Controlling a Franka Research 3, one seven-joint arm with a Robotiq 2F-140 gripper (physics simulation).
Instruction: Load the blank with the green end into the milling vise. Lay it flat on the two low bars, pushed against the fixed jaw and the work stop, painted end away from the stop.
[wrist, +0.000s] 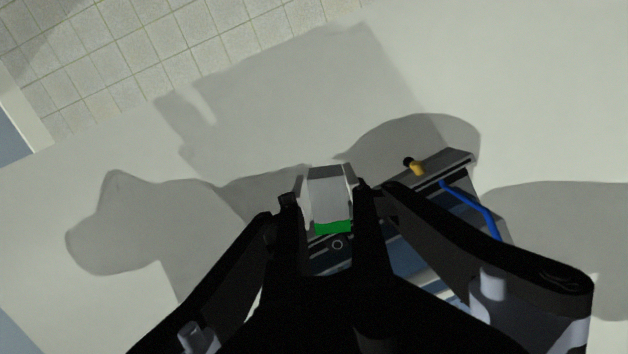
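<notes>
The blank with the green end (329, 200) is a grey block. It is between the fingertips in the middle of the wrist view, its green end nearest the gripper's body. My gripper (326, 181) is shut on it, one finger on each side. The milling vise (445, 161) lies below and to the right, partly behind the blank, the right finger and the gripper's body. A long grey jaw edge and dark blue inner parts show. The low bars cannot be told apart clearly, and whether the blank touches the vise cannot be told.
A yellow fitting (416, 166) with a black knob sits on the vise's far grey edge. A bent blue rod (470, 201) crosses the vise's right part. A dark round-holed part (337, 244) shows just below the green end. Shadows fall across the pale table (540, 100); tiled floor lies beyond its edge.
</notes>
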